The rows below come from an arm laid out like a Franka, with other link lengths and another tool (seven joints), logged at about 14 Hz.
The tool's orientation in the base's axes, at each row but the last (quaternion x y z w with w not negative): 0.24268, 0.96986, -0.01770, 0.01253; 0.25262, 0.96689, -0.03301, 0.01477; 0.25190, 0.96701, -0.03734, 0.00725; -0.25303, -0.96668, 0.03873, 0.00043; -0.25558, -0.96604, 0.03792, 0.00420; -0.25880, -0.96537, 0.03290, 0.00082; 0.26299, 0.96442, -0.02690, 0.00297; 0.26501, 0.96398, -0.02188, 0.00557
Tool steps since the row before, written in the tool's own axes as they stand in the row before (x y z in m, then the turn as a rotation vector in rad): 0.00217, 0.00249, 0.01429, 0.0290, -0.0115, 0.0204; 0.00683, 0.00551, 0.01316, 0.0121, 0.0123, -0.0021; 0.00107, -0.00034, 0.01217, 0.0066, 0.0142, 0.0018; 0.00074, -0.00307, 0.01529, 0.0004, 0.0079, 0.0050; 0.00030, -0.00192, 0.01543, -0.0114, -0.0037, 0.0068; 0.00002, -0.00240, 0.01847, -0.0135, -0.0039, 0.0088; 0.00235, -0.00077, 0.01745, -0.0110, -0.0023, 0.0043; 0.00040, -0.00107, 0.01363, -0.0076, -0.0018, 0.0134
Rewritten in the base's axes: -0.00052, 0.00264, -0.01442, -0.0307, 0.0027, -0.0210; -0.00310, 0.00719, -0.01375, -0.0046, 0.0168, 0.0009; -0.00116, -0.00070, -0.01215, 0.0012, 0.0154, -0.0030; -0.00246, -0.00345, -0.01503, 0.0034, 0.0067, -0.0056; -0.00163, -0.00261, -0.01524, 0.0079, -0.0093, -0.0064; -0.00156, -0.00323, -0.01828, 0.0096, -0.0107, -0.0083; -0.00256, -0.00040, -0.01743, 0.0083, -0.0078, -0.0040; -0.00090, -0.00133, -0.01358, 0.0056, -0.0060, -0.0131
